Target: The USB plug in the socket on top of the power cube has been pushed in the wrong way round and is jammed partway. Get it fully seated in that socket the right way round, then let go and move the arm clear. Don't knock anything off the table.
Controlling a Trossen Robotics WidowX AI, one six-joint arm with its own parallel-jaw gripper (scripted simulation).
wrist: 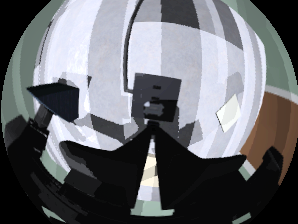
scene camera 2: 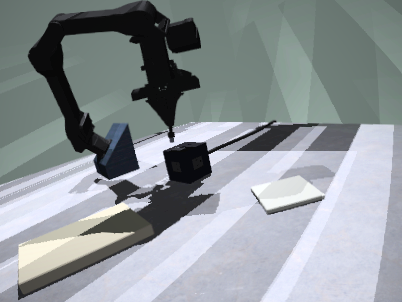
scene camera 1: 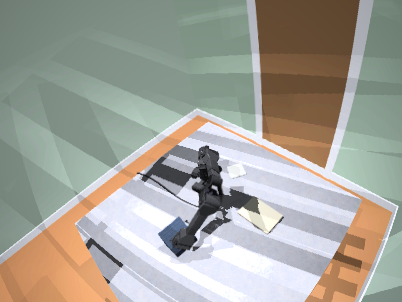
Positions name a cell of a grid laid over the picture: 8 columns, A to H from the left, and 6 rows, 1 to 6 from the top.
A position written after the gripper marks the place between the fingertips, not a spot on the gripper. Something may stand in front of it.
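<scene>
The gripper (scene camera 2: D3), (wrist: E4) carries a USB plug. The scene also has a black power cube (scene camera 2: D4), a thin white tile (scene camera 2: F4) and a cream slab (scene camera 2: A6), with the slab appearing again (scene camera 1: F5).
</scene>
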